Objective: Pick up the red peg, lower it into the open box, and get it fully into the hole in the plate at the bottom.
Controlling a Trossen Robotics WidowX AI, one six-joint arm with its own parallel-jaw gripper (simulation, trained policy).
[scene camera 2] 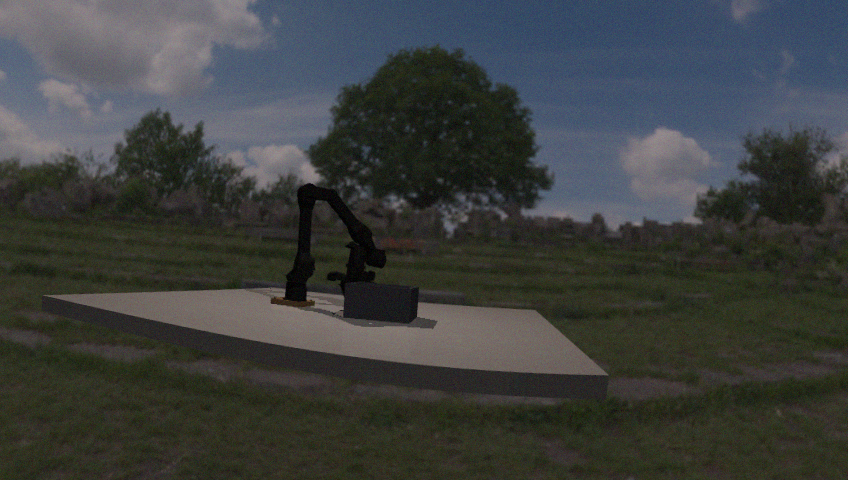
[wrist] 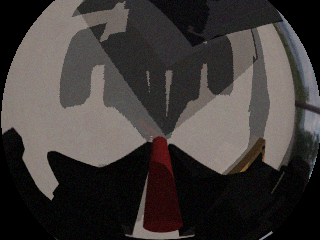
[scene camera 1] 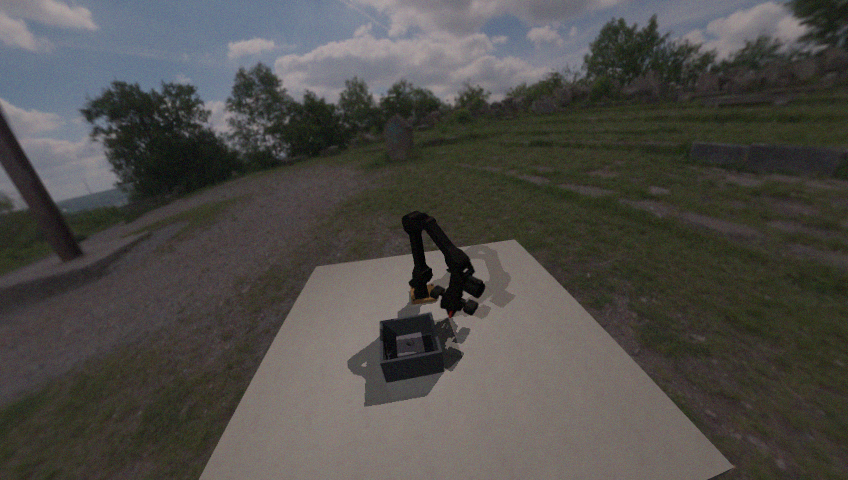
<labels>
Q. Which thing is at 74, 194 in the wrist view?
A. The gripper.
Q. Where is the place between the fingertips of the gripper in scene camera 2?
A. At 349, 305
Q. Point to a dark box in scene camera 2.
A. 394, 303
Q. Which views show the gripper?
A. Scene camera 2, the wrist view and scene camera 1: all of them.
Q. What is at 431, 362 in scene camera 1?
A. A dark box.
</labels>
